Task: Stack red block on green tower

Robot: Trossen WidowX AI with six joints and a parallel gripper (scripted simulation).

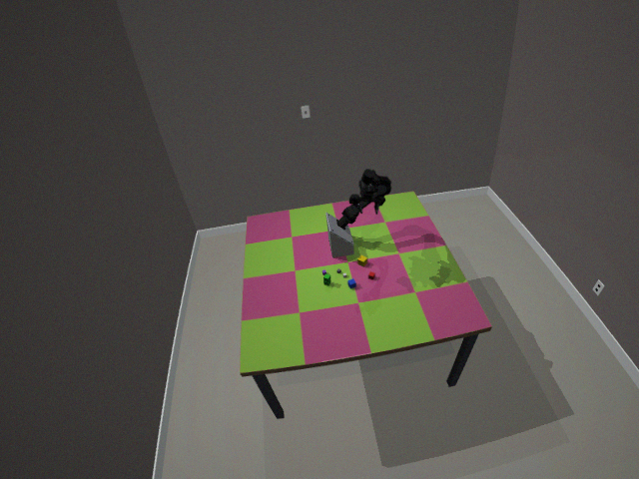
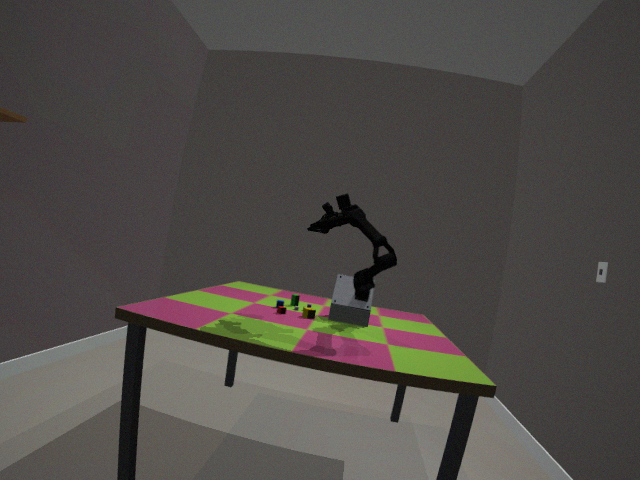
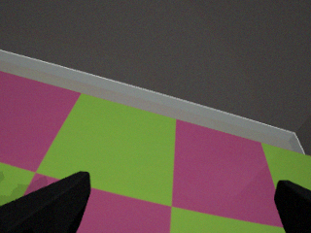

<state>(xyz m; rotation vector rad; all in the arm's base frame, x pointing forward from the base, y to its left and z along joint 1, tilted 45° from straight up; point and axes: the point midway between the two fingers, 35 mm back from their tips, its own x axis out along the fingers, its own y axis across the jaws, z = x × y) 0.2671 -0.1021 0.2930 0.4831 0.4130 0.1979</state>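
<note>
My gripper tip is 40 cm above the red block and 6 cm short of it. The rest, counted from my gripper tip: yellow block: 39 cm below, 6 cm behind, 4 cm to the right; white block: 40 cm below, 15 cm to the right, 3 cm ahead; blue block: 40 cm below, 12 cm to the right, 11 cm ahead.
</note>
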